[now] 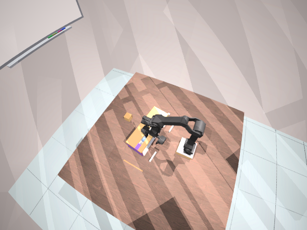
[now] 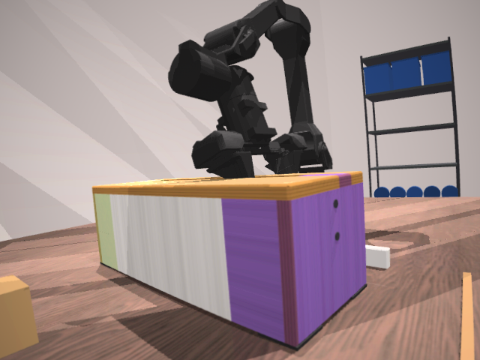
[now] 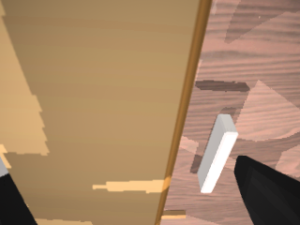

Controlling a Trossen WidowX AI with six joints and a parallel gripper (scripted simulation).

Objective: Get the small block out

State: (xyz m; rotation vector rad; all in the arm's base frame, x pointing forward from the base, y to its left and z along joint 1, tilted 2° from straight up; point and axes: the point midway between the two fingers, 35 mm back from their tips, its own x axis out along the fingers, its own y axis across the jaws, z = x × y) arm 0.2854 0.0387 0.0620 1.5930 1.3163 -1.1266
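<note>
Right now the light-blue block is 5 cm ahead of my gripper tip and 1 cm to the left of it. Also, from my gripper tip: box (2 cm ahead, 7 cm to the right, 2 cm below); orange cube (29 cm ahead, 14 cm to the right, 6 cm below); thin orange stick (6 cm ahead, 22 cm to the left, 8 cm below).
</note>
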